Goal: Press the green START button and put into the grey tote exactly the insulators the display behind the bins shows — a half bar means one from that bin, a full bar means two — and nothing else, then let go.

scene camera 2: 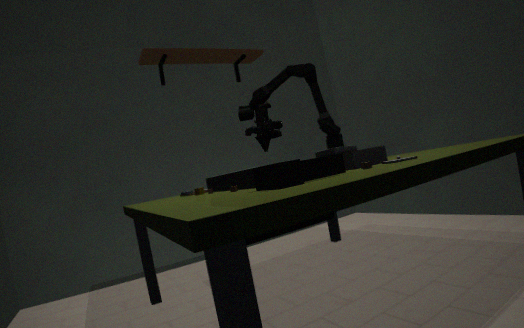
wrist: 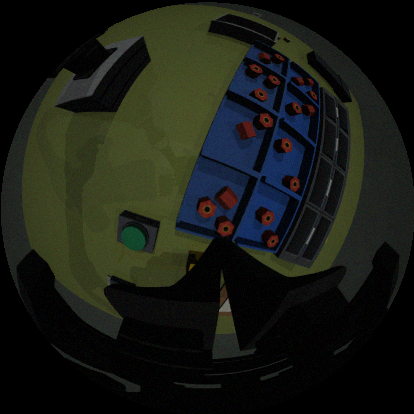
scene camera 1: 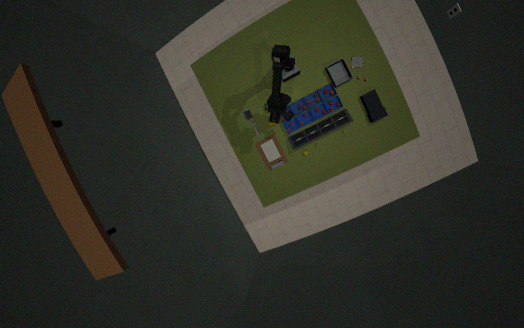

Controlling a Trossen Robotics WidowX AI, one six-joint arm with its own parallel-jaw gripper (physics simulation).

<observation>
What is my gripper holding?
Nothing.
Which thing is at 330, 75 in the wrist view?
A black box.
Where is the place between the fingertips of my gripper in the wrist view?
At 219, 242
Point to a grey tote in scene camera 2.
352, 160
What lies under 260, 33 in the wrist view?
A grey tote.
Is my gripper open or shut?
Shut.
</observation>
